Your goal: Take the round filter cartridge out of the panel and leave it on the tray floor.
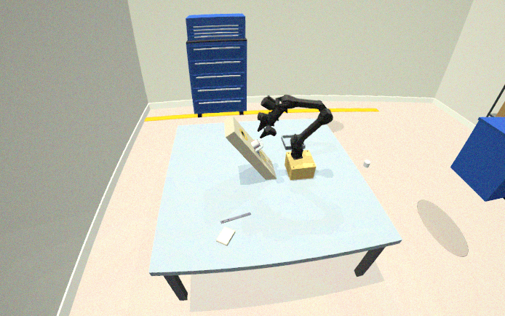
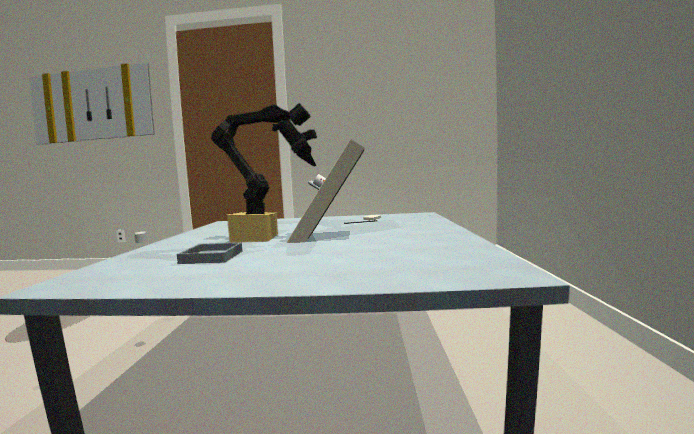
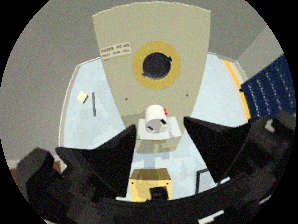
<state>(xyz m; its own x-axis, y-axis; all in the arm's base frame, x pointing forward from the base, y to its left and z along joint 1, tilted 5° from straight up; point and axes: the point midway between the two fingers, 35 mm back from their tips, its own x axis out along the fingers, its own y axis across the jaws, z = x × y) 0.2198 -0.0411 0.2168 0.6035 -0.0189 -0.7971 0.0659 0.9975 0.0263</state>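
My gripper tip is now 60 mm above the white round filter cartridge and 10 mm short of it. Round my gripper tip: dark grey tray 350 mm behind, 270 mm below, 240 mm to the right; then white pad 440 mm to the left, 290 mm ahead, 280 mm below.
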